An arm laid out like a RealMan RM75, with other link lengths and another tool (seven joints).
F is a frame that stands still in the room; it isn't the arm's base.
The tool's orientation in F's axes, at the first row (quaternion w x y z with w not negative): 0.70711, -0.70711, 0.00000, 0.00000
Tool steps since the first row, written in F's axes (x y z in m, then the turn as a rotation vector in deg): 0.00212, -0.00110, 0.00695, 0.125, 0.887, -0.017; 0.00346, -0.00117, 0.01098, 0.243, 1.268, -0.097; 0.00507, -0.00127, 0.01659, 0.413, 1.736, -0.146; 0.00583, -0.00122, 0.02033, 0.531, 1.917, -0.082; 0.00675, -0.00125, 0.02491, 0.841, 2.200, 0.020
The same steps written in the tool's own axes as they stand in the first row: 0.00212, -0.00695, -0.00110, 0.125, 0.017, 0.887; 0.00346, -0.01098, -0.00117, 0.243, 0.097, 1.268; 0.00507, -0.01659, -0.00127, 0.413, 0.146, 1.736; 0.00583, -0.02033, -0.00122, 0.531, 0.082, 1.917; 0.00675, -0.02491, -0.00125, 0.841, -0.020, 2.200
